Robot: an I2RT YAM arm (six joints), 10 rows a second.
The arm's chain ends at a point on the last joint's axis. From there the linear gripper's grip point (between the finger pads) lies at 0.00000 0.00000 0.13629 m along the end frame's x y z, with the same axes.
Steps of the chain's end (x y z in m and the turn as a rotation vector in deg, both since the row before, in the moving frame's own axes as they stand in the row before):
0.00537 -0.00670 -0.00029 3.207 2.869 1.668
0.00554 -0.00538 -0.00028 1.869 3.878 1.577
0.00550 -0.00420 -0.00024 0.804 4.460 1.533
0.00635 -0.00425 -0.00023 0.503 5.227 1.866
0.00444 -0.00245 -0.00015 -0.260 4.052 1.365
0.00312 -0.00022 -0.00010 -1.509 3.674 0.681
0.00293 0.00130 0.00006 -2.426 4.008 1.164
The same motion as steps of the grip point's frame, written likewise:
0.01230 -0.01422 -0.00067 3.207 2.869 1.668
0.01482 -0.00969 -0.00066 1.869 3.878 1.577
0.01612 -0.00597 -0.00067 0.804 4.460 1.533
0.01878 -0.00524 -0.00080 0.503 5.227 1.866
0.01406 -0.00172 -0.00049 -0.260 4.052 1.365
0.01183 0.00342 -0.00043 -1.509 3.674 0.681
0.01239 0.00716 -0.00040 -2.426 4.008 1.164

